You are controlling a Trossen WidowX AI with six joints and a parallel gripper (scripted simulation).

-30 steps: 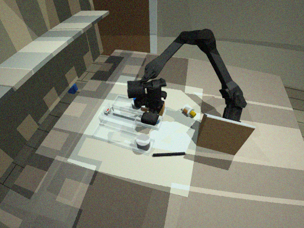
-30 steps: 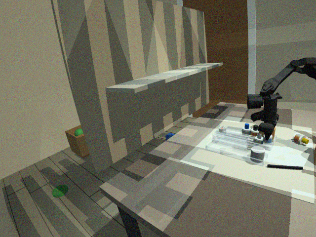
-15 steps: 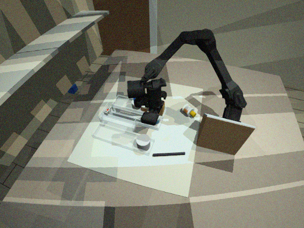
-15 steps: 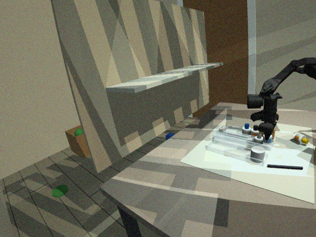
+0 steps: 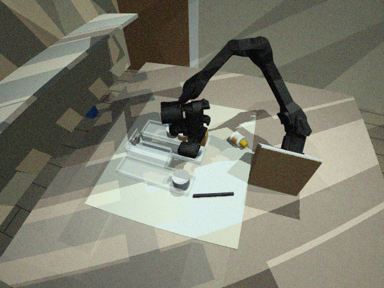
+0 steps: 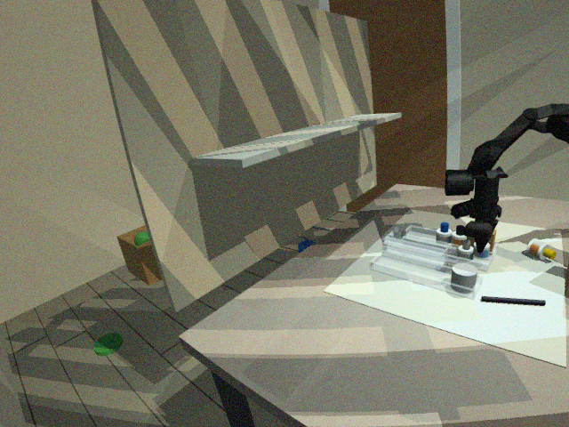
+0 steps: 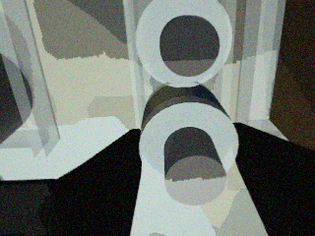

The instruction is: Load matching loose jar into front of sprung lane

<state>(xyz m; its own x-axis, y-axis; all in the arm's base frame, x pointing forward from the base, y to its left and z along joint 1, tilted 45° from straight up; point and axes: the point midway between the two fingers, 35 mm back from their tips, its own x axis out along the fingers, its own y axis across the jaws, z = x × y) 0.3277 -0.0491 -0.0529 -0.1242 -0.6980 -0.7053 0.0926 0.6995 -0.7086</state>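
Right now my gripper tip is 120 mm to the right of the grey cylinder, 20 mm short of it and 20 mm above it. The rest, counted from my gripper tip: black rod (140 mm to the left, 90 mm behind, 50 mm below).
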